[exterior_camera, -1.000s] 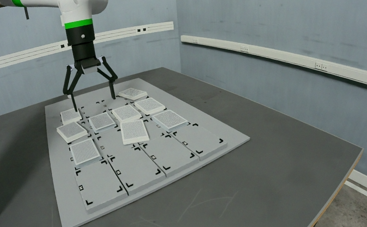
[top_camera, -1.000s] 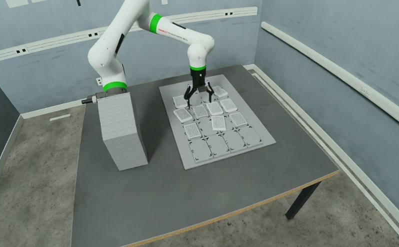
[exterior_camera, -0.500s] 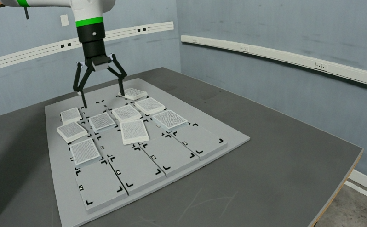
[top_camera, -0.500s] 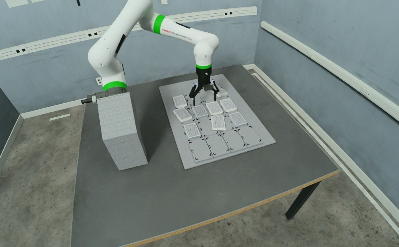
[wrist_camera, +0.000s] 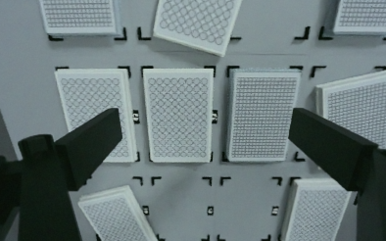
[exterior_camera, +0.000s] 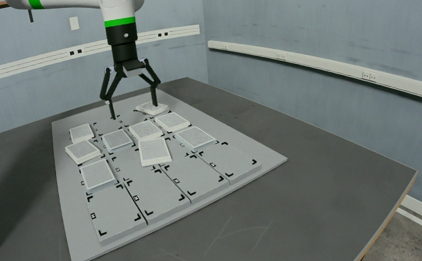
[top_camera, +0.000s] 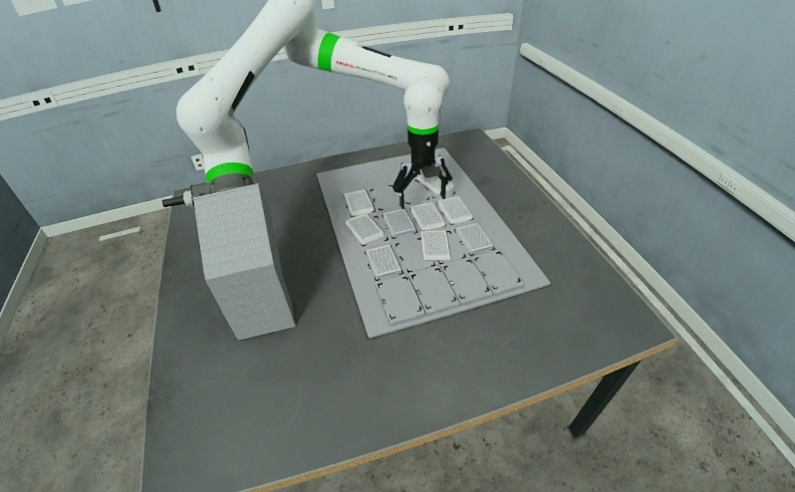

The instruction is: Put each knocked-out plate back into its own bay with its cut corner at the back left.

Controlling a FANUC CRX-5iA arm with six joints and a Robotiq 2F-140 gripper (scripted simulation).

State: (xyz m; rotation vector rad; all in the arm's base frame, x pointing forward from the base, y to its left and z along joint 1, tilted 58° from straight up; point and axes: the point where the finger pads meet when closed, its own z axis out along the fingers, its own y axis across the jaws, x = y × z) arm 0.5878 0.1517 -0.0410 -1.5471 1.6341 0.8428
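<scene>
Now: hand 9 cm short of the bay label, 14 cm to the left of it and 11 cm above it. Round my hand: 384-well plate (19 cm behind, 13 cm to the right, 10 cm below); then label 22 (12 cm behind, 3 cm to the left, 11 cm below).
</scene>
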